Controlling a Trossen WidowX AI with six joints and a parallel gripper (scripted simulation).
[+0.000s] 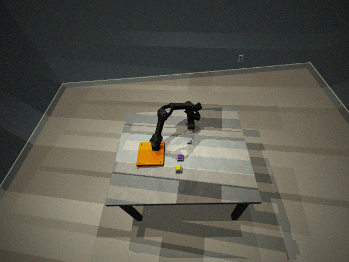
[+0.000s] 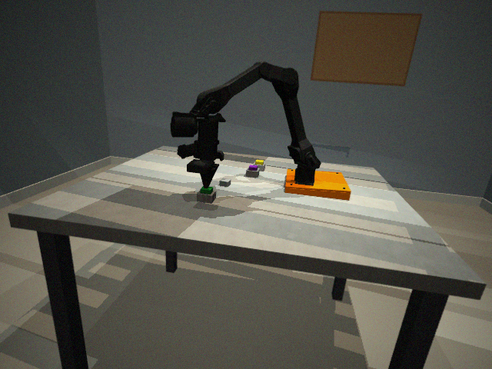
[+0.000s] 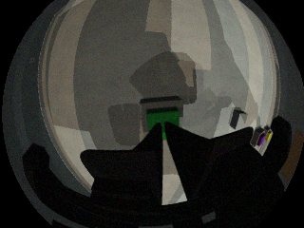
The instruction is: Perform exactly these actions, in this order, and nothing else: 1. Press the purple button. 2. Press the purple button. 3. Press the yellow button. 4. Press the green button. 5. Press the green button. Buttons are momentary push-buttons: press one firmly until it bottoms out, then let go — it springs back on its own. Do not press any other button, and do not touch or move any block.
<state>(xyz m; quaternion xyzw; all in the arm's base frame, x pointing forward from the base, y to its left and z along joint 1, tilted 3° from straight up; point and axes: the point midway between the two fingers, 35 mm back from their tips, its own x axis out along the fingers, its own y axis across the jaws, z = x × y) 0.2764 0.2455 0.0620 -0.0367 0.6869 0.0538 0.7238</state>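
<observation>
Now: gripper tip 10 mm above the green button. Round my gripper tip: yellow button (420 mm to the right, 70 mm behind, 10 mm below); then small grey block (160 mm to the right, 30 mm below, 10 mm behind); then purple button (320 mm to the right, 60 mm behind, 10 mm below).
</observation>
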